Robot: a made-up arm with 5 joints. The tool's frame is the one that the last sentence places.
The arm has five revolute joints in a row. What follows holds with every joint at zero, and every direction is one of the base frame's.
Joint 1 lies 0.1 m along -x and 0.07 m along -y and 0.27 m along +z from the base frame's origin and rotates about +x.
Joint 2 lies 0.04 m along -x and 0.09 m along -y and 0.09 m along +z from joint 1 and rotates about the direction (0.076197, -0.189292, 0.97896).
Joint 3 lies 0.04 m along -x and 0.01 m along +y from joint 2 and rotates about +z.
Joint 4 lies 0.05 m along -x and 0.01 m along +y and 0.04 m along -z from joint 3 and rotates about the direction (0.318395, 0.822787, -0.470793).
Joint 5 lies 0.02 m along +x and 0.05 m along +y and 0.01 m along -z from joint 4 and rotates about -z.
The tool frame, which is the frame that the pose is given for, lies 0.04 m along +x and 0.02 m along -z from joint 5; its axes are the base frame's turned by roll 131.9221, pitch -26.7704 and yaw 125.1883 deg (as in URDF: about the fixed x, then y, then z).
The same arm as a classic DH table. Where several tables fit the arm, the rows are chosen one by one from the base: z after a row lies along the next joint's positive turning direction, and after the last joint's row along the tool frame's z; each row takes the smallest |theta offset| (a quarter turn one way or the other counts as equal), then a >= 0, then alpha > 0; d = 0 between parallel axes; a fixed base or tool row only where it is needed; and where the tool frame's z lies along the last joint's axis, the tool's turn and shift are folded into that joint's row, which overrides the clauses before.
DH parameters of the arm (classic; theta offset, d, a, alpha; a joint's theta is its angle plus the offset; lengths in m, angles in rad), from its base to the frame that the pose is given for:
base (fixed): -1.5708 0.27 0.07 -1.5708
joint 1: 0.191 -0.1481 0.0713 1.4945
joint 2: -1.1954 -0.0129 0.0334 0.2055
joint 3: -0.7519 0.0715 0.0502 2.061
joint 4: 0 0.0512 -0.0006 1.0806
joint 5: 0.2031 -0.0148 -0.0336 -0.9317
tool (fixed): 0.5958 0.027 0 0

